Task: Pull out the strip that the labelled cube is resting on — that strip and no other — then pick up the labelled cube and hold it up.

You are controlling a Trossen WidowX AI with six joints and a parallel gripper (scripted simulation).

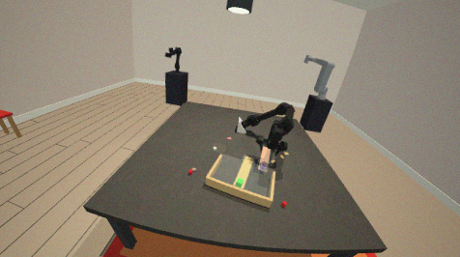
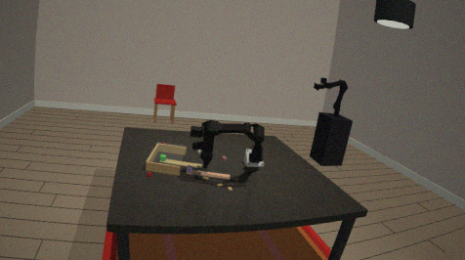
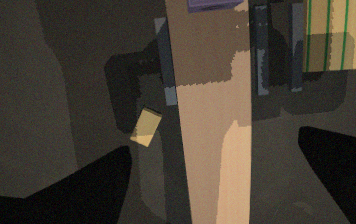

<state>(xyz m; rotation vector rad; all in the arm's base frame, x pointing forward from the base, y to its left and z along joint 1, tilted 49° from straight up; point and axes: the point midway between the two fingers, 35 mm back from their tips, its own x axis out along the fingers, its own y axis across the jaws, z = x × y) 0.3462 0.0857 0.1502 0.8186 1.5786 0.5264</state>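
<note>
Now: the green-striped strip 140 mm to the right of my gripper tip, 120 mm ahead of it and 60 mm below it. From my gripper tip the other things lie so: pink piece 260 mm to the right, 170 mm behind, 60 mm below.
</note>
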